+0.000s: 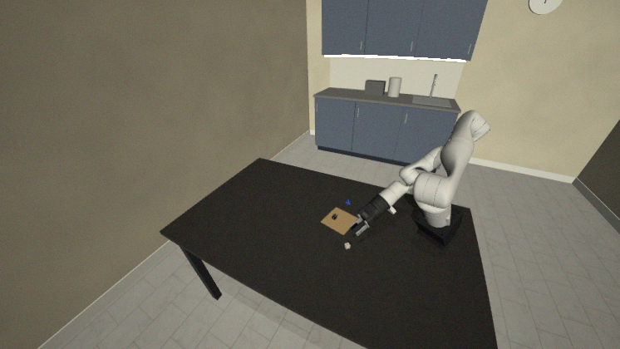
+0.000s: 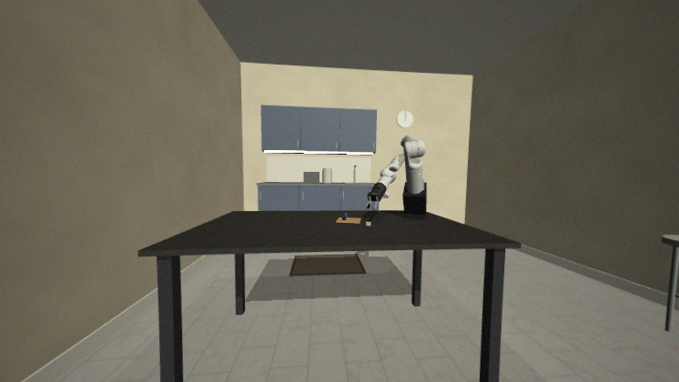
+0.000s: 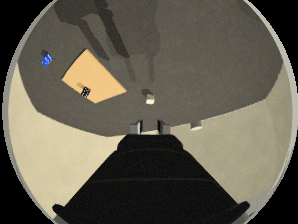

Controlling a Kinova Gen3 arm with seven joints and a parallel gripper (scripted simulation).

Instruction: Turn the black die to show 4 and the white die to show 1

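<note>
My hand is 90 mm above the white die, 30 mm to the right of it and 20 mm short of it. Also, from my hand: tan mat 130 mm ahead, 100 mm below, 90 mm to the right; then black die 150 mm ahead, 90 mm to the right, 90 mm below; then blue die 240 mm to the right, 140 mm ahead, 90 mm below.
</note>
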